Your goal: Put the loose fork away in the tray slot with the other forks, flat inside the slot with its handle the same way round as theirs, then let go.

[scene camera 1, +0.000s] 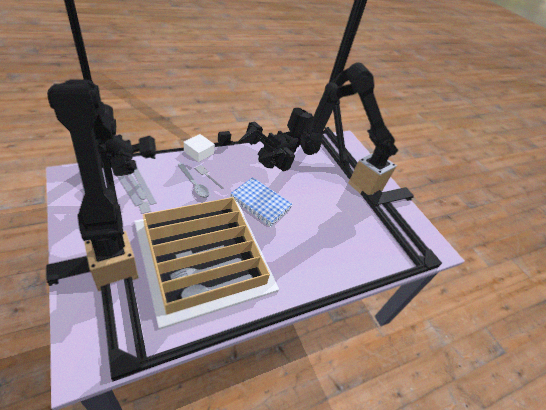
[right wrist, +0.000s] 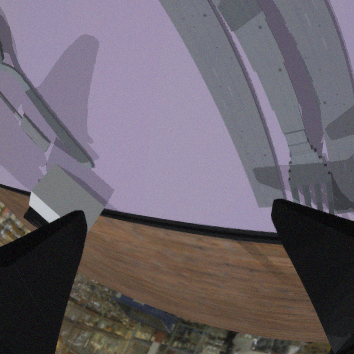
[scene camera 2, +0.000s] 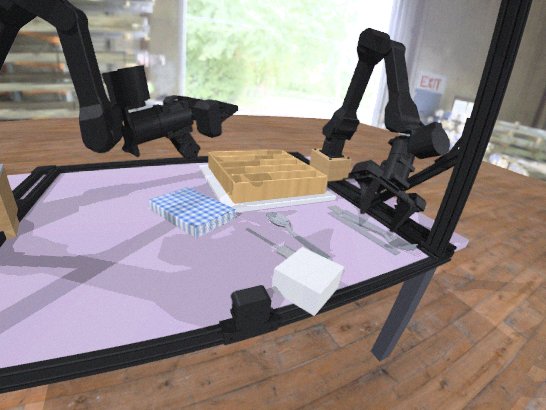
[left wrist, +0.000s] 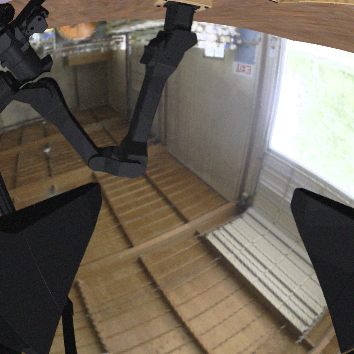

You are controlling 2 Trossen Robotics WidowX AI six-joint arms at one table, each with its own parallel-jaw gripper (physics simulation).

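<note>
The loose fork (scene camera 1: 130, 187) (scene camera 2: 387, 235) (right wrist: 300, 150) lies on the table between two grey knives, its tines toward the table edge nearest scene camera 2. My right gripper (scene camera 2: 382, 217) (right wrist: 180, 215) is open and empty, above these utensils; one finger overlaps the fork's tines in the right wrist view. The wooden tray (scene camera 1: 217, 295) (scene camera 2: 280, 191) has long parallel slots. In scene camera 1 a fork (scene camera 1: 182, 273) lies in the second slot from the front, its head left and handle right. My left gripper (scene camera 2: 214, 132) (left wrist: 200, 195) is open and empty, high over the table.
A spoon (scene camera 1: 201, 190) (scene camera 2: 278, 219) and a slim utensil (scene camera 1: 215, 179) (scene camera 2: 260, 237) lie beside a white block (scene camera 1: 199, 147) (scene camera 2: 308, 277) (right wrist: 67, 195). A folded blue checked cloth (scene camera 1: 261, 201) (scene camera 2: 192, 210) lies by the tray. Black rails border the table.
</note>
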